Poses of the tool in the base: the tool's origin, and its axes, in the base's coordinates. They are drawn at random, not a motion.
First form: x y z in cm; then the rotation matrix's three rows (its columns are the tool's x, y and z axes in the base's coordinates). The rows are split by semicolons.
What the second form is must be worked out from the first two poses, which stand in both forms.
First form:
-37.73 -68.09 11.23; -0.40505 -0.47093 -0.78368; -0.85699 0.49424 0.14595; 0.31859 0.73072 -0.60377
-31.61 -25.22 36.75; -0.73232 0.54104 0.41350; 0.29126 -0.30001 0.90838; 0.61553 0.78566 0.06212
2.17 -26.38 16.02; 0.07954 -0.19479 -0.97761; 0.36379 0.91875 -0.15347; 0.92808 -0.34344 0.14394
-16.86 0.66 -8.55; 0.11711 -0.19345 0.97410; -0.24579 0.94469 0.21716; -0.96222 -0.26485 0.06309
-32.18 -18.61 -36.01; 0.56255 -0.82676 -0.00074; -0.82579 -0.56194 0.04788; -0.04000 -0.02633 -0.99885
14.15 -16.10 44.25; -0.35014 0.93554 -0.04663; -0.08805 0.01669 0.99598; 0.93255 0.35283 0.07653
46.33 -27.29 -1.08; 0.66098 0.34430 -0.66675; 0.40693 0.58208 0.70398; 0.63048 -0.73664 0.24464
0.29 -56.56 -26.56; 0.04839 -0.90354 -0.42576; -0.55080 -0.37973 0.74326; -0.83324 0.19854 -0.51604
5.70 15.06 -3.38; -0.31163 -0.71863 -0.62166; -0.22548 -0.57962 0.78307; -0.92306 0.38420 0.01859
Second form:
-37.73 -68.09 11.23 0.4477 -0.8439 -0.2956 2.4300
-31.61 -25.22 36.75 -0.3568 -0.5875 -0.7263 2.9688
2.17 -26.38 16.02 -0.0952 -0.9553 0.2800 1.4996
-16.86 0.66 -8.55 -0.2415 0.9701 -0.0262 1.5083
-32.18 -18.61 -36.01 -0.8838 0.4676 0.0115 3.0996
14.15 -16.10 44.25 -0.4134 -0.6294 -0.6580 2.2504
46.33 -27.29 -1.08 -0.7427 -0.6688 0.0323 1.3245
0.29 -56.56 -26.56 -0.7109 0.5318 0.4603 2.7484
5.70 15.06 -3.38 -0.5680 0.4292 0.7023 2.7828

